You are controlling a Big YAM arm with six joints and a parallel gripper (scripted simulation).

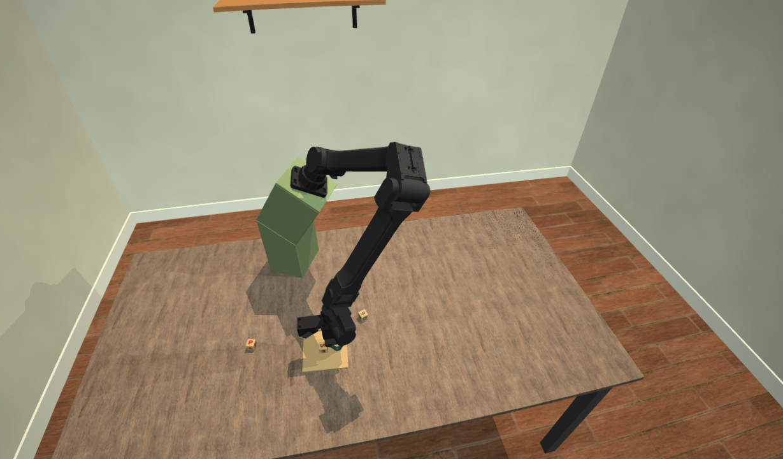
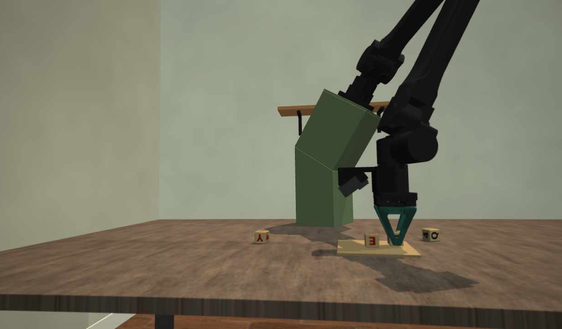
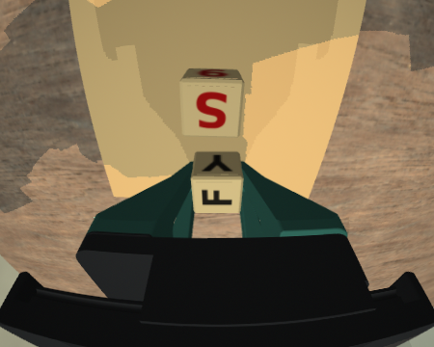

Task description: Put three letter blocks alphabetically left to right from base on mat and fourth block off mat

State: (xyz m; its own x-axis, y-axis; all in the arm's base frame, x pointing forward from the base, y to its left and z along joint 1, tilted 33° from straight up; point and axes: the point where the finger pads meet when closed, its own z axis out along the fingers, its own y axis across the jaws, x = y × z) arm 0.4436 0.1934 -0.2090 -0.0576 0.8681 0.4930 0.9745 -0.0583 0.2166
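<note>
My hand is 40 mm to the left of the tan mat and 20 mm above it.
</note>
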